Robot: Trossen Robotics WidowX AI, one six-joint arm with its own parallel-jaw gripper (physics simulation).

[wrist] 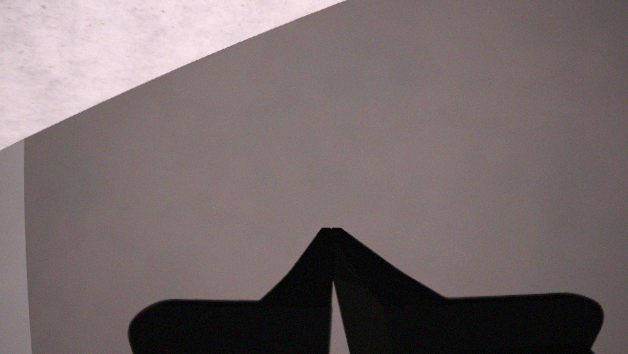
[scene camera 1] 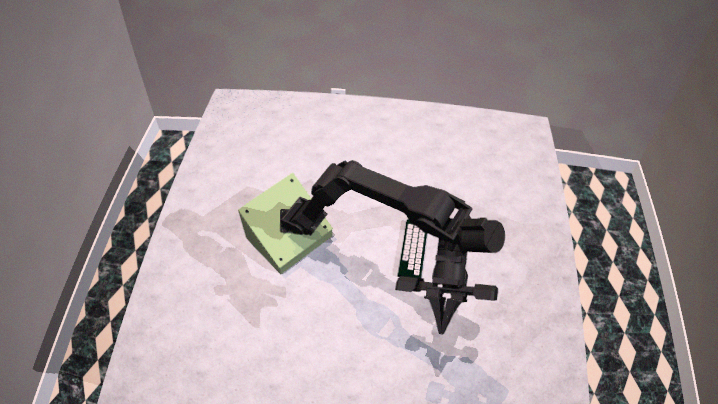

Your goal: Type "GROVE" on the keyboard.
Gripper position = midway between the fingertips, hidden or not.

I see my gripper (scene camera 1: 441,334).
My gripper also shows in the wrist view (wrist: 330,237).
